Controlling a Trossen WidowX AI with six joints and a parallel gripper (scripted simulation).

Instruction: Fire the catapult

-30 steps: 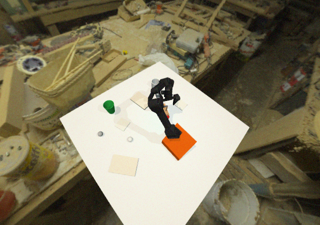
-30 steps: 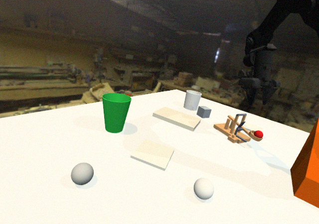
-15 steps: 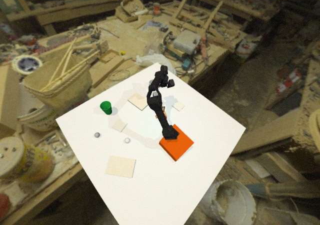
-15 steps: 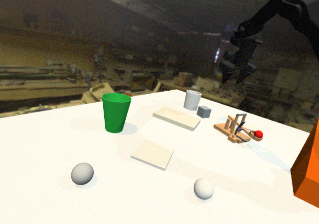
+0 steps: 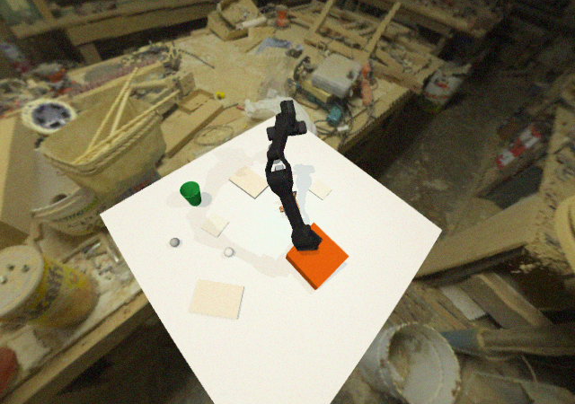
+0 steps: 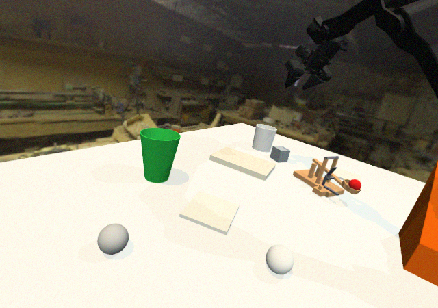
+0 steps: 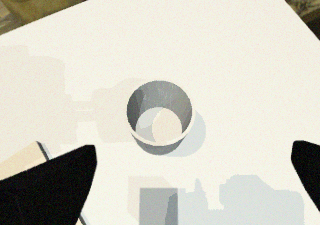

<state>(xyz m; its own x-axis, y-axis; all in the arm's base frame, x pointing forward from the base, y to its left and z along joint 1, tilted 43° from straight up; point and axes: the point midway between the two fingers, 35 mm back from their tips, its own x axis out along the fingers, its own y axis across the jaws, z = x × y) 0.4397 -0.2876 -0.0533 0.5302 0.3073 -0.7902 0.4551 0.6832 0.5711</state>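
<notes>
My gripper tip is now 29 cm past the red ball, 17 cm to the right of it and 22 cm above it. From my gripper tip the other things lie so: green cup (13 cm ahead, 50 cm to the left, 25 cm below); grey cube (2 cm behind, 3 cm to the left, 25 cm below); white mug (8 cm ahead, 3 cm to the right, 25 cm below).
</notes>
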